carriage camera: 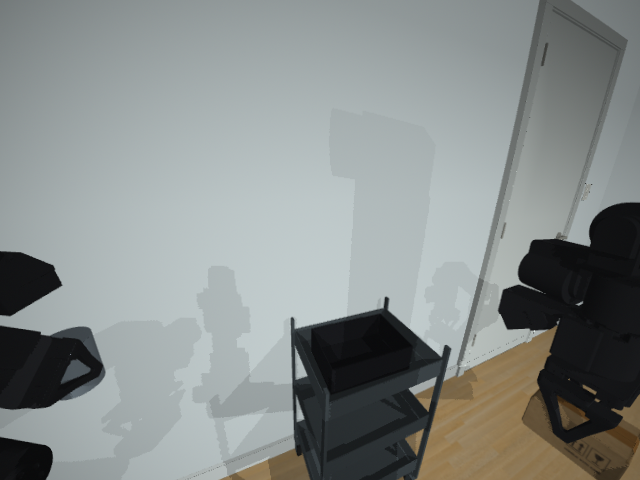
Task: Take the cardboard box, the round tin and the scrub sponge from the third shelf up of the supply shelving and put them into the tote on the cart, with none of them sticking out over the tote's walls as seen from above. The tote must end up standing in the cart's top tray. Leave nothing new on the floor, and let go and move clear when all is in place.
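Observation:
The dark tote (373, 367) stands in the top tray of the dark grey cart (325, 434), lower centre. Its inside is in shadow, and I can make out no object in it. My left gripper (86, 364) is shut on the grey-blue round tin (87, 336) at the lower left; a finger covers part of the tin. My right gripper (574, 428) is shut on the cardboard box (555, 445) at the lower right; the box's lower part is cut by the picture edge. Both grippers are well apart from the cart, one on each side. The scrub sponge does not show.
The cart's corner posts (292, 351) (445, 361) rise above its top tray. Lower trays (379, 436) show beneath. A pale wall (206, 180) stands behind the cart, with a closed door (563, 139) at the right. Wooden floor (465, 428) shows at the lower right.

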